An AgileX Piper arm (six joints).
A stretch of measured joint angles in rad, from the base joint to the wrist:
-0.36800 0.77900 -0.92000 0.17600 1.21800 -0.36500
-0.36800 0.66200 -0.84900 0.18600 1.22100 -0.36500
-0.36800 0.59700 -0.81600 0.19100 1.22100 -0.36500
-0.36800 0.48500 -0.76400 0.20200 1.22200 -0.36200
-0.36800 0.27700 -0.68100 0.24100 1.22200 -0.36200
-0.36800 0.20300 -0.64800 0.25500 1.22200 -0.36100
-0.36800 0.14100 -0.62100 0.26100 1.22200 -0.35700
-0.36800 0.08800 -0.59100 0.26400 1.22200 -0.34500
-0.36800 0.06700 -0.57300 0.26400 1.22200 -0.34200
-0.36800 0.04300 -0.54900 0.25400 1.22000 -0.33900
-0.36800 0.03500 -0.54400 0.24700 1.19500 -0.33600
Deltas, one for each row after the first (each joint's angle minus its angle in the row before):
0.00000 -0.11700 0.07100 0.01000 0.00300 0.00000
0.00000 -0.06500 0.03300 0.00500 0.00000 0.00000
0.00000 -0.11200 0.05200 0.01100 0.00100 0.00300
0.00000 -0.20800 0.08300 0.03900 0.00000 0.00000
0.00000 -0.07400 0.03300 0.01400 0.00000 0.00100
0.00000 -0.06200 0.02700 0.00600 0.00000 0.00400
0.00000 -0.05300 0.03000 0.00300 0.00000 0.01200
0.00000 -0.02100 0.01800 0.00000 0.00000 0.00300
0.00000 -0.02400 0.02400 -0.01000 -0.00200 0.00300
0.00000 -0.00800 0.00500 -0.00700 -0.02500 0.00300

